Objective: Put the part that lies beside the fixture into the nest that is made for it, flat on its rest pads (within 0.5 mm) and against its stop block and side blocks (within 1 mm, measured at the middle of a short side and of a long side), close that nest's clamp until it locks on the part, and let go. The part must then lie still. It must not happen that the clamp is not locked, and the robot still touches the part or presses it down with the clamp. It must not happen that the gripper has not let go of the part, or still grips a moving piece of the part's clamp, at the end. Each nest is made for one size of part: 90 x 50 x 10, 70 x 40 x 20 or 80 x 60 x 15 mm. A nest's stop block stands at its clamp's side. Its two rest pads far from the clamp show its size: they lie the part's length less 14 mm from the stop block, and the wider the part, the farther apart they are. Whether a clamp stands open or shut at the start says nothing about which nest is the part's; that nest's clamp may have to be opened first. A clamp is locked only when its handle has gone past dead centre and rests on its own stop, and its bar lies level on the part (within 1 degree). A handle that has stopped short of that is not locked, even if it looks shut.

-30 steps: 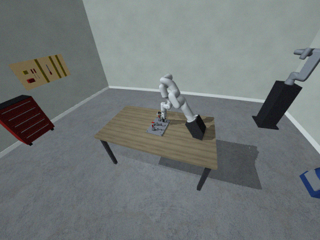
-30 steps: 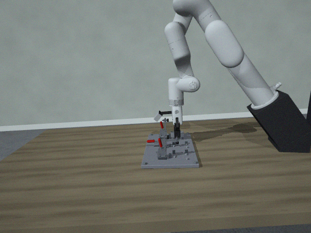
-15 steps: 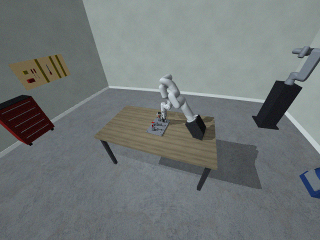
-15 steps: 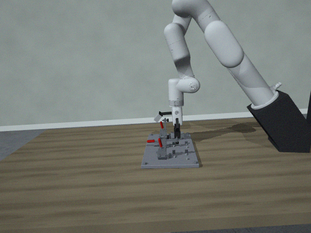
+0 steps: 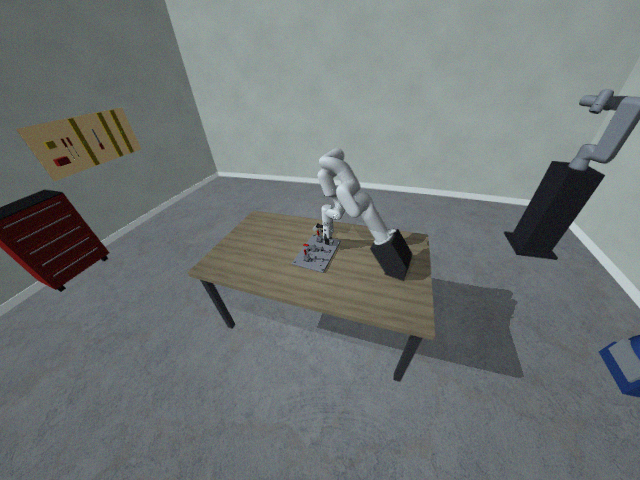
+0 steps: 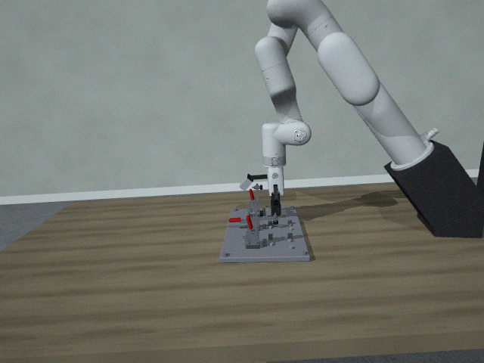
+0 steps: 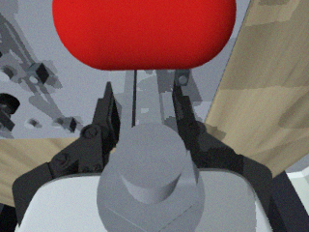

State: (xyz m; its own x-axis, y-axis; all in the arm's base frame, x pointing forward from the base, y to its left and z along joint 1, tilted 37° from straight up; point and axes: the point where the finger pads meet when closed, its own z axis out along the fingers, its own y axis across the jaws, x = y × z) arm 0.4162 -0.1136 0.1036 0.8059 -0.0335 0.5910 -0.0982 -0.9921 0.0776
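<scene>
Now: hand 1 cm above the flat grey block. Also, from my hand: grey fixture plate: 6 cm ahead, 10 cm to the left, 4 cm below.
</scene>
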